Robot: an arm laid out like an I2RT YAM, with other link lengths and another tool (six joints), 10 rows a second.
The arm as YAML. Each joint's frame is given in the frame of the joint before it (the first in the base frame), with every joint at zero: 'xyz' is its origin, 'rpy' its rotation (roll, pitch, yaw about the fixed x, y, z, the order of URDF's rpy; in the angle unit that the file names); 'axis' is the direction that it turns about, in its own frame. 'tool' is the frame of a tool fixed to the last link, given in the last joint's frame.
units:
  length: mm
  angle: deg
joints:
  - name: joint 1
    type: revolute
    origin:
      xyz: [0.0, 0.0, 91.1]
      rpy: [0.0, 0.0, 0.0]
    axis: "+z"
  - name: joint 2
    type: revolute
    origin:
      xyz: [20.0, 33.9, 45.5]
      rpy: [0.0, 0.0, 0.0]
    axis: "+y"
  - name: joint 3
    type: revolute
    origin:
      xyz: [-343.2, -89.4, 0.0]
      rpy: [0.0, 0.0, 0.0]
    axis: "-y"
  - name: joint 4
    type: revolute
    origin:
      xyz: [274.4, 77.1, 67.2]
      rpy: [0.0, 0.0, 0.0]
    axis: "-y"
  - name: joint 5
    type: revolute
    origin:
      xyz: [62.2, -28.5, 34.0]
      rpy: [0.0, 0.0, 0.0]
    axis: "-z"
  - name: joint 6
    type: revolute
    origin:
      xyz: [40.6, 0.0, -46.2]
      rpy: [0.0, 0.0, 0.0]
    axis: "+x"
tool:
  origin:
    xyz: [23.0, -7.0, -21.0]
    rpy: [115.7, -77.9, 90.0]
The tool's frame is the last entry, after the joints.
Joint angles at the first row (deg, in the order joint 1, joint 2, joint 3, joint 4, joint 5, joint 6):
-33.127, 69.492, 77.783, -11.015, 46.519, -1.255
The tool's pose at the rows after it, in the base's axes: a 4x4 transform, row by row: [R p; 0 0 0 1], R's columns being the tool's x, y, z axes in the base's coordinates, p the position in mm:
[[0.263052 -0.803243 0.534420 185.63], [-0.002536 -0.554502 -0.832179 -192.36], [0.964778 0.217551 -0.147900 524.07], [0 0 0 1]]
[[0.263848 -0.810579 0.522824 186.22], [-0.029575 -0.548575 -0.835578 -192.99], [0.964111 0.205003 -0.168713 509.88], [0 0 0 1]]
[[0.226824 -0.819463 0.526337 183.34], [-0.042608 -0.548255 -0.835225 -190.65], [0.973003 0.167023 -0.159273 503.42], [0 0 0 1]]
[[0.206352 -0.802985 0.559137 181.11], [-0.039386 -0.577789 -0.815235 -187.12], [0.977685 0.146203 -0.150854 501.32], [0 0 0 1]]
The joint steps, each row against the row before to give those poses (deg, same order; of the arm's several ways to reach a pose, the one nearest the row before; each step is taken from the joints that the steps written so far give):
0.011, 0.357, -0.045, -0.287, 2.653, 0.847
-0.052, -0.205, -2.348, -0.058, 0.642, 1.827
-0.074, -0.887, -1.539, -0.049, -0.074, 2.792
0.015, -1.070, -0.988, 0.055, -2.109, 1.060

